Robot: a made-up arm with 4 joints.
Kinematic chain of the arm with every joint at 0, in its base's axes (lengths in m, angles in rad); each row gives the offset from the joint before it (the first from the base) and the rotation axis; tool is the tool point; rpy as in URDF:
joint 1: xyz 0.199 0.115 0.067 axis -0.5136 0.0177 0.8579
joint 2: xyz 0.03 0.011 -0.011 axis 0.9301 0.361 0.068
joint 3: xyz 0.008 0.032 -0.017 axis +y
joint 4: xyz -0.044 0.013 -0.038 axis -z
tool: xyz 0.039 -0.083 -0.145 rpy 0 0 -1.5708
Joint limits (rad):
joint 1: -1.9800..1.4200
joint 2: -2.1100..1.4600
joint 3: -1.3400..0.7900
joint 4: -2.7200..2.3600
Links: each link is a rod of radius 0.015 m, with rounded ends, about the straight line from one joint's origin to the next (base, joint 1, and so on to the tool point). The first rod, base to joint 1, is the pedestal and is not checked.
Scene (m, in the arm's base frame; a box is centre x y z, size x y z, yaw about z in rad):
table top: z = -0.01
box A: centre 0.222 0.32 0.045 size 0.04 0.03 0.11 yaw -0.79
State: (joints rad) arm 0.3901 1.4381 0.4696 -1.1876
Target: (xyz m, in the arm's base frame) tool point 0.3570 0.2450 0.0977
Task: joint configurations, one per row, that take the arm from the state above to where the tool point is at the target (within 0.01 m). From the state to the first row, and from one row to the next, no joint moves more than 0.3 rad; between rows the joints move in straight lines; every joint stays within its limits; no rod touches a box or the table.
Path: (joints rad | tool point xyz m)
1: 0.1392 1.4436 0.5497 -1.1843 | 0.0955 0.2896 0.0788
2: -0.1117 1.4490 0.6298 -1.1810 | 0.1233 0.2955 0.1072
3: -0.3626 1.4545 0.7099 -1.1777 | 0.1500 0.2926 0.1345
4: -0.6135 1.4600 0.7900 -1.1744 | 0.1738 0.2820 0.1596
5: -0.8905 1.4600 0.7900 -0.9918 | 0.2084 0.2747 0.1672
6: -1.1676 1.4600 0.7900 -0.8093 | 0.2391 0.2602 0.1745
7: -1.4446 1.4600 0.7900 -0.6267 | 0.2646 0.2401 0.1809
8: -1.7216 1.4600 0.7900 -0.4442 | 0.2844 0.2161 0.1864
9: -1.5403 1.2813 0.5516 -0.5468 | 0.3267 0.2325 0.1511
10: -1.3589 1.1026 0.3132 -0.6495 | 0.3570 0.2450 0.0977

